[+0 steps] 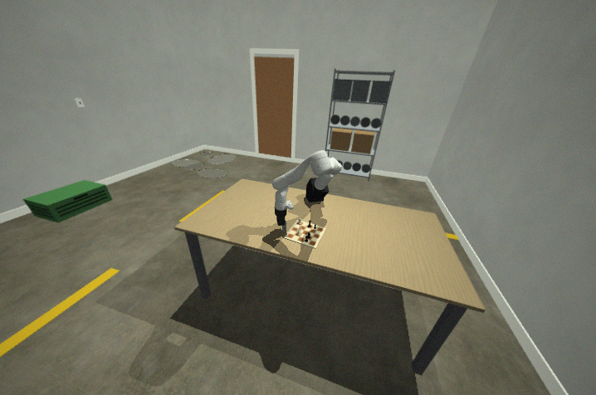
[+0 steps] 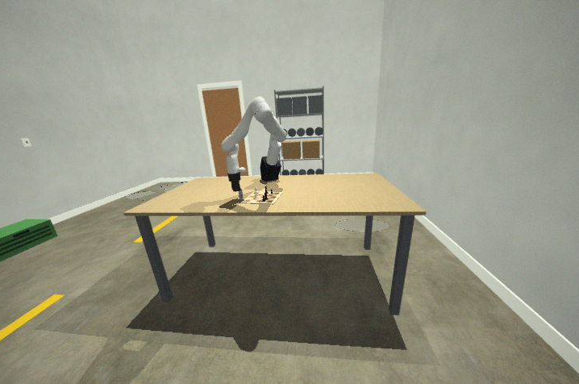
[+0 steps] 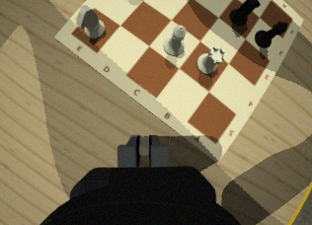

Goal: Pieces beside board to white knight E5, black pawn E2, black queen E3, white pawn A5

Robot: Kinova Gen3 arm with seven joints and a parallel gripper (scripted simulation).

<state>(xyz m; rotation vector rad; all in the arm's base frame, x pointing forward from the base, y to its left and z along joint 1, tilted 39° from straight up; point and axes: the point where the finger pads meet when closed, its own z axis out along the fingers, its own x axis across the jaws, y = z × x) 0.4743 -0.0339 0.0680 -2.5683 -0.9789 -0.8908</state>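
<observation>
My gripper is now 10 mm above the white pawn. From my hand the other things lie so: black pawn 150 mm to the left, 150 mm behind; then chessboard 130 mm to the left, 60 mm behind, 20 mm below; then black queen 140 mm behind, 110 mm to the left, 10 mm above.
</observation>
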